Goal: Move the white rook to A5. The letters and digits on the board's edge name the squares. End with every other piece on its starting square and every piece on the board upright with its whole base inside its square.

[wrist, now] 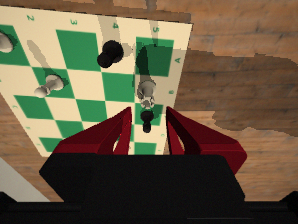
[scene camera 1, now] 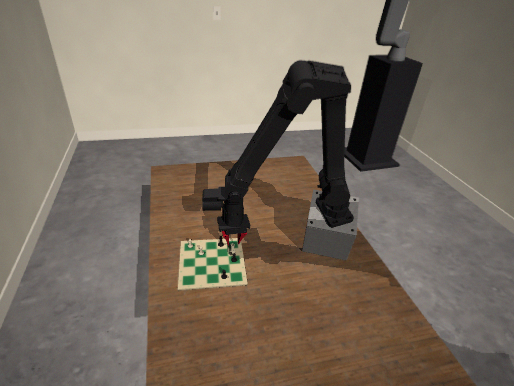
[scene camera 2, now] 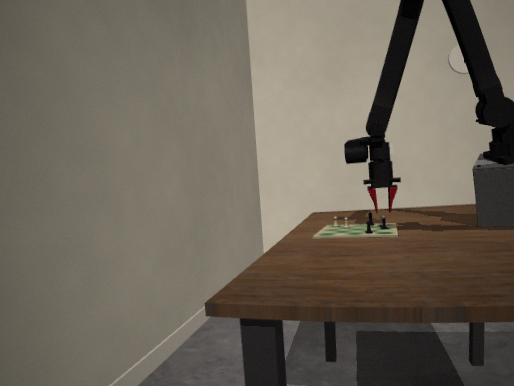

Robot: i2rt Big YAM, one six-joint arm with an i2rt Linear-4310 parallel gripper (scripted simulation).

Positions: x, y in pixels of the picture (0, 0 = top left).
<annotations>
A chessboard shows in the wrist view, in scene camera 1 [196, 271] and in scene camera 2. The same spot on the chessboard: [scene camera 2: 329, 231] is [wrist: 42, 123].
</annotations>
